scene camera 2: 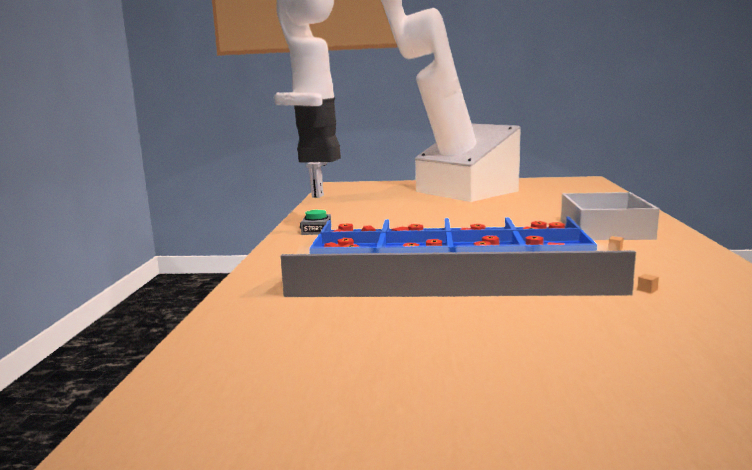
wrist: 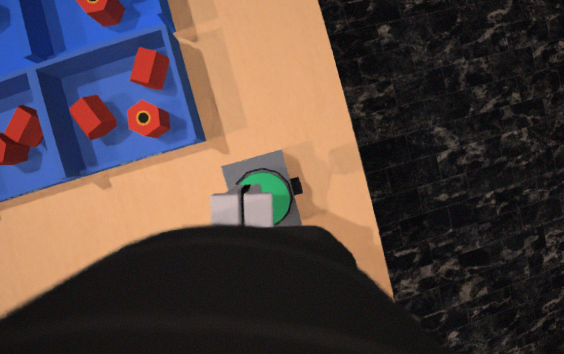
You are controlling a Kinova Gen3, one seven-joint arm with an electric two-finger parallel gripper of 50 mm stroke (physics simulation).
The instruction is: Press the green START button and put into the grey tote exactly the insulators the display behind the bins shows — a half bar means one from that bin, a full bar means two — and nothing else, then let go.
Labels:
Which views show the gripper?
Scene camera 2 and the wrist view: all of them.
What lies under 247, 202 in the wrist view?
The gripper.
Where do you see a display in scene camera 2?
535, 273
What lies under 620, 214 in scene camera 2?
A grey tote.

